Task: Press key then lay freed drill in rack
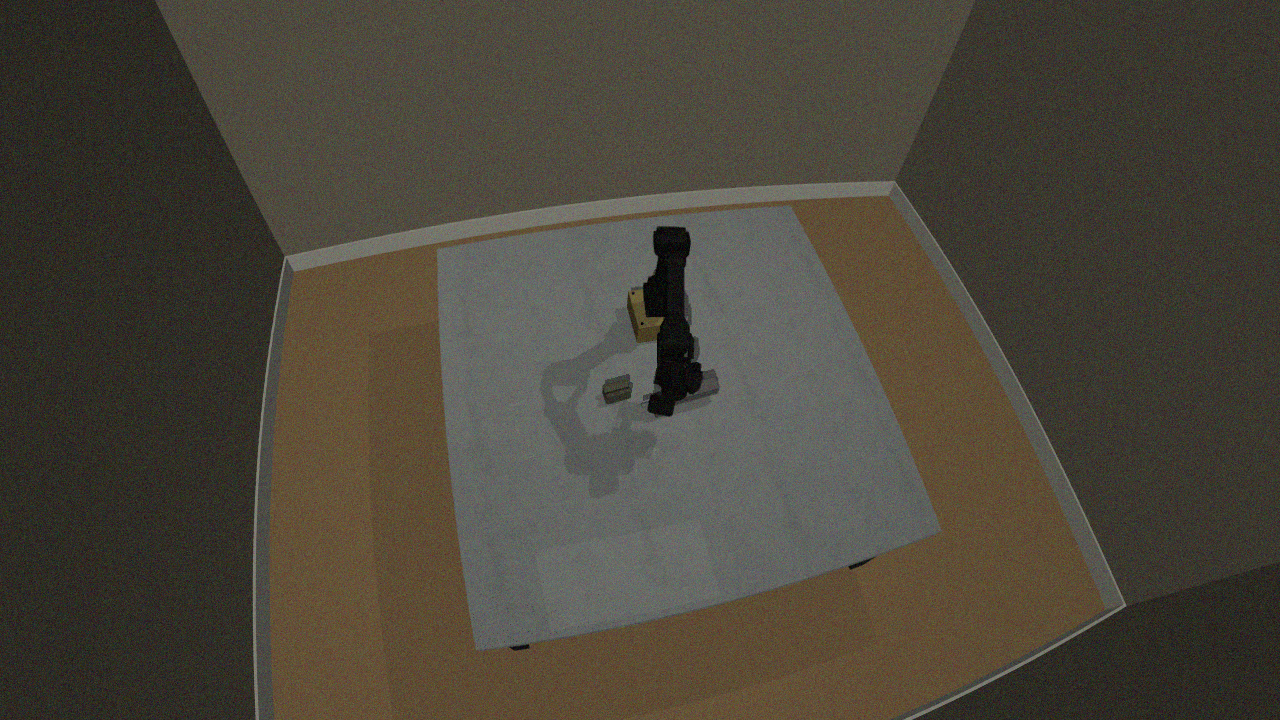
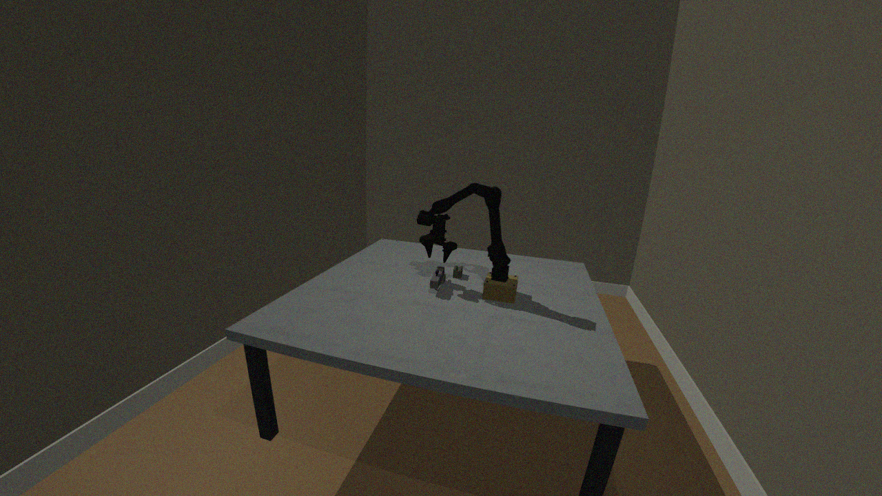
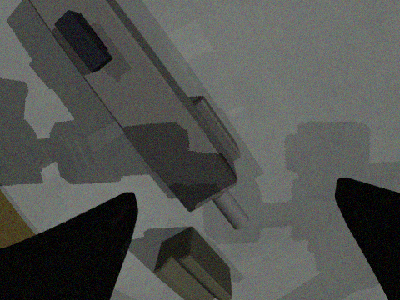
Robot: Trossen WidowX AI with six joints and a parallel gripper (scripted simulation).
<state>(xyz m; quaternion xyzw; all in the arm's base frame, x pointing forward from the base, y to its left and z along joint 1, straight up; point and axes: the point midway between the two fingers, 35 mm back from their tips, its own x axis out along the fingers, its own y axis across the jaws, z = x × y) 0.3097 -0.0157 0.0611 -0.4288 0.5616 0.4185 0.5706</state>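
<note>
Right now the drill is 50 mm below my gripper tip, 20 mm behind it and 10 mm to the left of it. Round my gripper tip: rack: 110 mm to the right, 80 mm below, 70 mm behind; then small dark key: 90 mm to the left, 50 mm below, 40 mm behind; then grey housing block: 70 mm to the left, 60 mm below, 40 mm behind.
</note>
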